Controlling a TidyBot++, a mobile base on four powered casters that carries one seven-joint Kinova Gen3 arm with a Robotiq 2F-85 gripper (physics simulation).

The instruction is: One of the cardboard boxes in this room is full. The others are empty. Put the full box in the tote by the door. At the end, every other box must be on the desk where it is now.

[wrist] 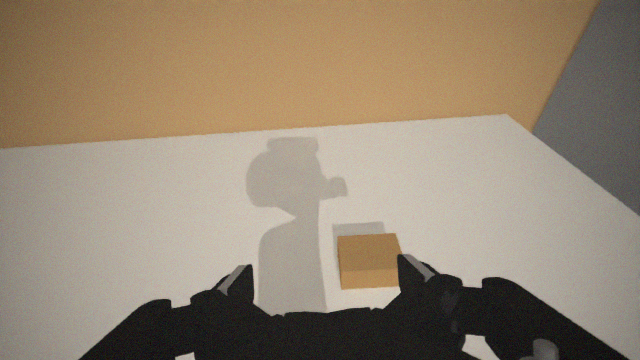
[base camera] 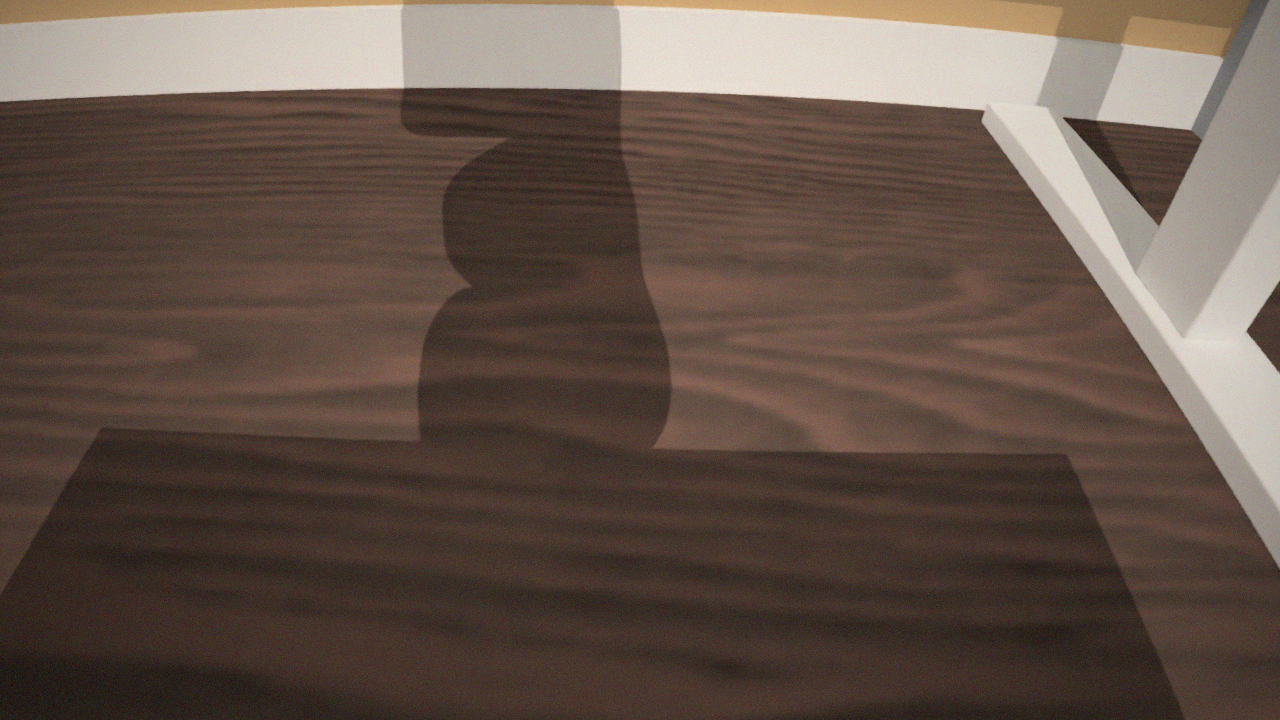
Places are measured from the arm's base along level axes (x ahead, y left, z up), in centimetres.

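Pixels of known places: gripper, fingertip midpoint: (wrist: 325, 275).
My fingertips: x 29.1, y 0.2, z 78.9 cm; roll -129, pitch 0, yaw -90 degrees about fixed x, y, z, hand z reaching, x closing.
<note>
Behind a point stands the place of what it marks.
A small brown cardboard box (wrist: 369, 257) @[x 42.3, y -6.1, z 60.4 cm] sits on the white desk (wrist: 150, 200) @[x 62.9, y 37.0, z 55.3 cm] in the wrist view, right of centre. Its top looks closed, and whether it is full cannot be seen. My gripper (wrist: 325, 275) @[x 29.1, y 0.2, z 78.9 cm] is open and empty above the desk. The box shows between the fingers' directions, close to the right fingertip, which overlaps its right edge in the picture. How far the fingers are above the box is hard to tell. The tote and the other boxes do not show in either view.
In the base camera view, a white desk leg (base camera: 1208, 205) @[x 53.2, y -39.7, z -28.5 cm] with a long white foot bar (base camera: 1118, 268) @[x 57.3, y -38.5, z -37.1 cm] stands at the right on the dark wood floor (base camera: 268, 313) @[x 51.8, y 26.2, z -39.6 cm]. A tan wall (wrist: 300, 60) @[x 92.3, y 3.4, z 73.7 cm] with a white baseboard (base camera: 223, 53) @[x 90.8, y 45.7, z -35.1 cm] runs behind; a grey surface (wrist: 605, 110) @[x 75.5, y -67.0, z 63.0 cm] is at the right.
</note>
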